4 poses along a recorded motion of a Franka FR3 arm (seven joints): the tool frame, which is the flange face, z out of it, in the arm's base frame.
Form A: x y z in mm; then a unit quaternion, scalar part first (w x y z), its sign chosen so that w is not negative.
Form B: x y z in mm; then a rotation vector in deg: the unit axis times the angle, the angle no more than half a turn. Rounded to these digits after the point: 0 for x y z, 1 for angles.
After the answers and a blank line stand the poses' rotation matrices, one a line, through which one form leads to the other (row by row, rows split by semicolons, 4 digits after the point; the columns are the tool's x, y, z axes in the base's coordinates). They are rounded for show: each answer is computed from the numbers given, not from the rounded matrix.
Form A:
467 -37 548 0.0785 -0.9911 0.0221 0.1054
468 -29 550 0.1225 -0.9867 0.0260 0.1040
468 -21 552 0.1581 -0.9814 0.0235 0.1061
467 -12 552 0.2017 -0.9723 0.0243 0.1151
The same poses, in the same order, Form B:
467 -37 548 -170.0 3.8 18.1
468 -29 550 -165.0 4.3 17.4
468 -21 552 -160.8 3.9 17.4
467 -12 552 -155.6 3.9 18.4

0.9768 -0.0604 -0.2054; -0.0273 -0.9867 0.1603; -0.2124 -0.1509 -0.9655
0.9770 -0.0768 -0.1988; -0.0258 -0.9686 0.2471; -0.2116 -0.2363 -0.9484
0.9764 -0.0797 -0.2008; -0.0126 -0.9489 0.3153; -0.2157 -0.3053 -0.9275
0.9723 -0.0937 -0.2140; -0.0008 -0.9174 0.3979; -0.2337 -0.3867 -0.8921

